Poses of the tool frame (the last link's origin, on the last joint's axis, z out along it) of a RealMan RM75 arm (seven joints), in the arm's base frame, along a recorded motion.
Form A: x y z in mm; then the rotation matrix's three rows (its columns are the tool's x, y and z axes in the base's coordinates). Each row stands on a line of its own.
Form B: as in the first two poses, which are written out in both.
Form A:
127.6, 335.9, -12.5
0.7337, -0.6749, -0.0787
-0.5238, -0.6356, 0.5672
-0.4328, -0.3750, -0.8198
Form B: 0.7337, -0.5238, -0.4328, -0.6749, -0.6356, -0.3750, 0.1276, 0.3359, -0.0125
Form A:
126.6, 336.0, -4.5
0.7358, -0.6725, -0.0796
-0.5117, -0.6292, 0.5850
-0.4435, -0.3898, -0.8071
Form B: 0.7358, -0.5117, -0.4435, -0.6725, -0.6292, -0.3898, 0.1266, 0.3360, -0.0045
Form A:
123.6, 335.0, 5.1
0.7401, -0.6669, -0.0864
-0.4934, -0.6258, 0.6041
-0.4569, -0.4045, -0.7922
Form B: 0.7401, -0.4934, -0.4569, -0.6669, -0.6258, -0.4045, 0.1236, 0.3350, 0.0051
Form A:
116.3, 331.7, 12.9
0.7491, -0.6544, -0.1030
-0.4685, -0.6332, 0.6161
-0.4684, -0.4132, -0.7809
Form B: 0.7491, -0.4685, -0.4684, -0.6544, -0.6332, -0.4132, 0.1163, 0.3317, 0.0129
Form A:
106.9, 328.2, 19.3
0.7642, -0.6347, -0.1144
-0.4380, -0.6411, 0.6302
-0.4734, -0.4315, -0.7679
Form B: 0.7642, -0.4380, -0.4734, -0.6347, -0.6411, -0.4315, 0.1069, 0.3282, 0.0193
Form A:
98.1, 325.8, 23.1
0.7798, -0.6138, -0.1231
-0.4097, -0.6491, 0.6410
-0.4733, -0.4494, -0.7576
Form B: 0.7798, -0.4097, -0.4733, -0.6138, -0.6491, -0.4494, 0.0981, 0.3258, 0.0231
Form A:
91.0, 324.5, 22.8
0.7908, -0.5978, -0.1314
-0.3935, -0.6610, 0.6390
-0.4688, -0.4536, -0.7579
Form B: 0.7908, -0.3935, -0.4688, -0.5978, -0.6610, -0.4536, 0.0910, 0.3245, 0.0228
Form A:
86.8, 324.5, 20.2
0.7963, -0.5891, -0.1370
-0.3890, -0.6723, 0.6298
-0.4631, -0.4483, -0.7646
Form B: 0.7963, -0.3890, -0.4631, -0.5891, -0.6723, -0.4483, 0.0868, 0.3245, 0.0202
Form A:
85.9, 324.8, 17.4
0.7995, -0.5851, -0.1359
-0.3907, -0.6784, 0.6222
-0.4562, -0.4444, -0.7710
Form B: 0.7995, -0.3907, -0.4562, -0.5851, -0.6784, -0.4444, 0.0859, 0.3248, 0.0174
